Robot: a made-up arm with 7 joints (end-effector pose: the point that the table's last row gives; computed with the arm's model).
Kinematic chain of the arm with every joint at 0, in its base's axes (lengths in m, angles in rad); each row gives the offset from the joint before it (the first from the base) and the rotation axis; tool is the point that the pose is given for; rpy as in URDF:
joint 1: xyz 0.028 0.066 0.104 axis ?
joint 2: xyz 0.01 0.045 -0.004 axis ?
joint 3: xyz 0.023 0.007 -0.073 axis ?
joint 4: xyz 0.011 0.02 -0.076 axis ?
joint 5: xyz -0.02 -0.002 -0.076 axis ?
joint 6: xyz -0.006 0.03 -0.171 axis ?
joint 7: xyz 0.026 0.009 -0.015 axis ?
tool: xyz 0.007 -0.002 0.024 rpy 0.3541 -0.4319 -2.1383
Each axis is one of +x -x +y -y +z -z.
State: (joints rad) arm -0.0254 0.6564 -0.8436 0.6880 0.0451 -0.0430 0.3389
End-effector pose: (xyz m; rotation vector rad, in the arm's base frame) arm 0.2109 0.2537 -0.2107 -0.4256 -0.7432 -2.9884
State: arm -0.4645 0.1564 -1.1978 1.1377 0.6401 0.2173 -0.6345
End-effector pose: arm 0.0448 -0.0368 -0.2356 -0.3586 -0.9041 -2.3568
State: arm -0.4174 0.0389 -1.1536 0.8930 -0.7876 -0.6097 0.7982
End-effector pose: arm 0.0592 -0.0433 -0.2111 0.8247 1.2934 1.0776
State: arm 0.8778 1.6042 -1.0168 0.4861 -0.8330 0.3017 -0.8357
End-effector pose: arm 0.1791 0.4852 0.1321 -0.6766 -2.1860 1.6352
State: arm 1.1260 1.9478 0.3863 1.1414 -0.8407 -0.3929 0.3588
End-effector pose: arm -0.0441 0.2681 0.3963 1.6638 1.9497 -1.6849
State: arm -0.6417 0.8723 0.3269 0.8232 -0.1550 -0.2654 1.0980
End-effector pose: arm 0.1313 0.4314 -0.0869 -0.5978 -0.9049 -2.6700
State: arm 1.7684 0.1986 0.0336 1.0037 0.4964 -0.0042 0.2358
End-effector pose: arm 0.2498 0.2489 0.3865 -1.9408 1.8372 0.5041
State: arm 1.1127 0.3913 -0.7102 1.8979 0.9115 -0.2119 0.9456
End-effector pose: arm 0.2859 0.0616 0.2816 -0.3689 1.3776 0.5598
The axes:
joint 1: -y
joint 2: +x
joint 3: +z
joint 4: -y
joint 5: +z
joint 6: +y
joint 7: -x

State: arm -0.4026 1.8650 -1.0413 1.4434 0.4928 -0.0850 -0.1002
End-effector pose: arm 0.1754 0.3448 -0.0814 0.3013 -0.0758 3.0229
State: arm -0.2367 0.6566 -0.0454 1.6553 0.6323 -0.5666 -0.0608
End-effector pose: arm 0.2676 0.2491 -0.0528 1.8452 -1.7064 -1.6456
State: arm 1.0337 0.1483 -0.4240 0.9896 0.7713 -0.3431 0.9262
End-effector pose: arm 0.4163 0.1578 0.1432 -0.8833 1.9307 0.9741
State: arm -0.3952 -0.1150 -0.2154 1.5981 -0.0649 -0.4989 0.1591
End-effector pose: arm 0.2247 0.1078 -0.1364 1.3900 -1.9987 -1.8154
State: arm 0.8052 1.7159 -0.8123 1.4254 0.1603 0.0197 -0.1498
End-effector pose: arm 0.2770 0.3108 0.2027 -1.5888 -0.4658 2.4165
